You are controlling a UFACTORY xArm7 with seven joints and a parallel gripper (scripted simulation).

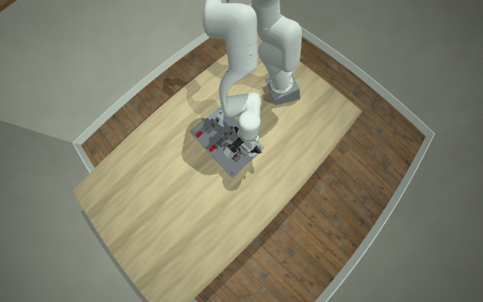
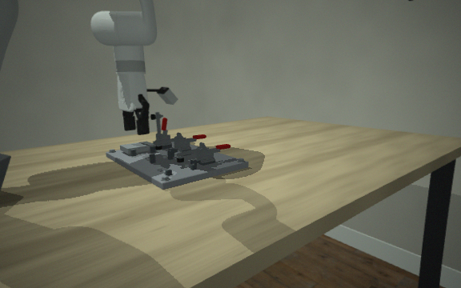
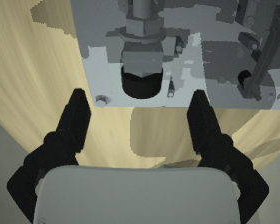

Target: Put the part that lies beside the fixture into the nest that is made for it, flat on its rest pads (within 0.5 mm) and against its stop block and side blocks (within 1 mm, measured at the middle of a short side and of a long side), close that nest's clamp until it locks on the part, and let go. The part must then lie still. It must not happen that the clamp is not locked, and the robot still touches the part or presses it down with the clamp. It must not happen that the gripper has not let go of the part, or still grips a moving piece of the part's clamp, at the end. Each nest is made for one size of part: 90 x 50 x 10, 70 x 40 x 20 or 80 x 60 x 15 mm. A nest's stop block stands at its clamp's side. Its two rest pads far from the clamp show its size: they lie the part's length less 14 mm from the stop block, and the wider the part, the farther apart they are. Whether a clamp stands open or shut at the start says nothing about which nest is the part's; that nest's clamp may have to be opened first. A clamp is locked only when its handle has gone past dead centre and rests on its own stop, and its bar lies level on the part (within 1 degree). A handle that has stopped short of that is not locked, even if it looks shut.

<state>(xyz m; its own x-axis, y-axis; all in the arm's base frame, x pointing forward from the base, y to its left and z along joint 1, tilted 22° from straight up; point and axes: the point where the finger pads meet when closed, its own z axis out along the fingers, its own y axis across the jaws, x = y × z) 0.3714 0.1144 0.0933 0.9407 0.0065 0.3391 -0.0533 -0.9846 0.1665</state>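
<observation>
Right now the part is 5 cm below my hand. Also, from my hand: grey fixture plate (4 cm ahead, 11 cm to the right, 7 cm below).
</observation>
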